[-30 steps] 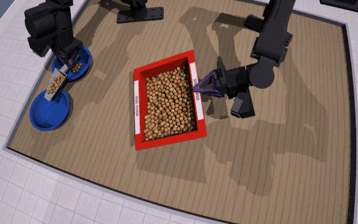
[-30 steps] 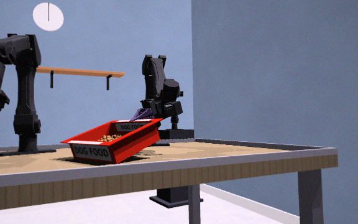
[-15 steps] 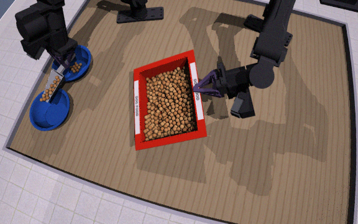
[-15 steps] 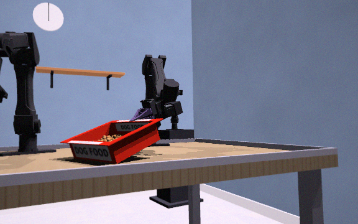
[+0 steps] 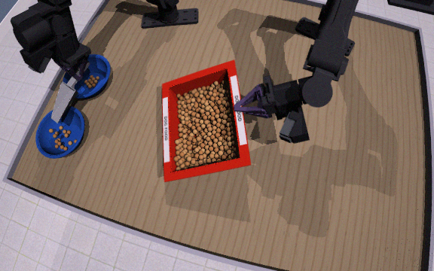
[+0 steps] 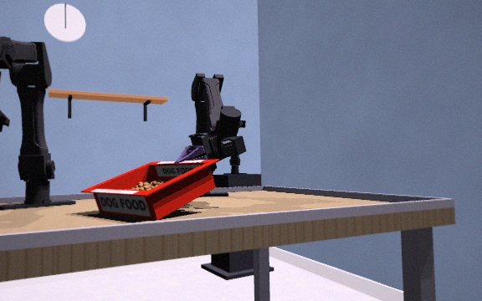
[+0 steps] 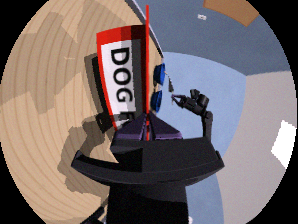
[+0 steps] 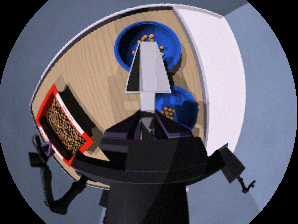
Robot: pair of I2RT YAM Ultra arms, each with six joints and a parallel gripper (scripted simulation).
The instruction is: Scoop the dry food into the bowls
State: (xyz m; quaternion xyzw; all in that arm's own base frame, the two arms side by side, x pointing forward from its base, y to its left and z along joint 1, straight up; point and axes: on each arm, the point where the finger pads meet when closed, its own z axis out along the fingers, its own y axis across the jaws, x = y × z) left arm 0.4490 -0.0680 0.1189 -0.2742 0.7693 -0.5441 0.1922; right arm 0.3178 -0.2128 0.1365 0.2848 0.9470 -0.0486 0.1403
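Right now the grey scoop is 40 mm ahead of my right hand, 20 mm to the right of it and 20 mm below it.
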